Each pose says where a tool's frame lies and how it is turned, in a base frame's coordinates. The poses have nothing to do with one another.
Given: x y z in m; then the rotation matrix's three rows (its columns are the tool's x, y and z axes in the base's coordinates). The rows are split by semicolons.
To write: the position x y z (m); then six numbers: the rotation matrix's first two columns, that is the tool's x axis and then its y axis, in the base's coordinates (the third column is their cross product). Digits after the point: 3 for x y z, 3 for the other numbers.
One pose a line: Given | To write
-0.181, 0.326, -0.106; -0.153, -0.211, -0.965; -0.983, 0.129, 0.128; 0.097, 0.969, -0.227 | -0.181, 0.326, -0.106, -0.153, -0.983, 0.097, -0.211, 0.129, 0.969
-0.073, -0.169, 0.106; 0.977, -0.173, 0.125; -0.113, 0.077, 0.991; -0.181, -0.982, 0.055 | -0.073, -0.169, 0.106, 0.977, -0.113, -0.181, -0.173, 0.077, -0.982
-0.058, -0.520, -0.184; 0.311, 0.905, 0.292; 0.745, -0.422, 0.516; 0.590, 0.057, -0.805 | -0.058, -0.520, -0.184, 0.311, 0.745, 0.590, 0.905, -0.422, 0.057
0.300, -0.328, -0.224; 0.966, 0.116, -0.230; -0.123, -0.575, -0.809; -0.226, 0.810, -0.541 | 0.300, -0.328, -0.224, 0.966, -0.123, -0.226, 0.116, -0.575, 0.810
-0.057, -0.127, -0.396; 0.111, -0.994, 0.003; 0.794, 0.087, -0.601; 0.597, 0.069, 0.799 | -0.057, -0.127, -0.396, 0.111, 0.794, 0.597, -0.994, 0.087, 0.069
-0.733, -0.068, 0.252; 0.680, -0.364, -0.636; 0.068, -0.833, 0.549; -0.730, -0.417, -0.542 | -0.733, -0.068, 0.252, 0.680, 0.068, -0.730, -0.364, -0.833, -0.417
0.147, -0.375, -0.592; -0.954, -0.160, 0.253; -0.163, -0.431, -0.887; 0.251, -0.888, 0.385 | 0.147, -0.375, -0.592, -0.954, -0.163, 0.251, -0.160, -0.431, -0.888
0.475, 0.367, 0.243; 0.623, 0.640, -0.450; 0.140, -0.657, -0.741; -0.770, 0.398, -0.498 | 0.475, 0.367, 0.243, 0.623, 0.140, -0.770, 0.640, -0.657, 0.398
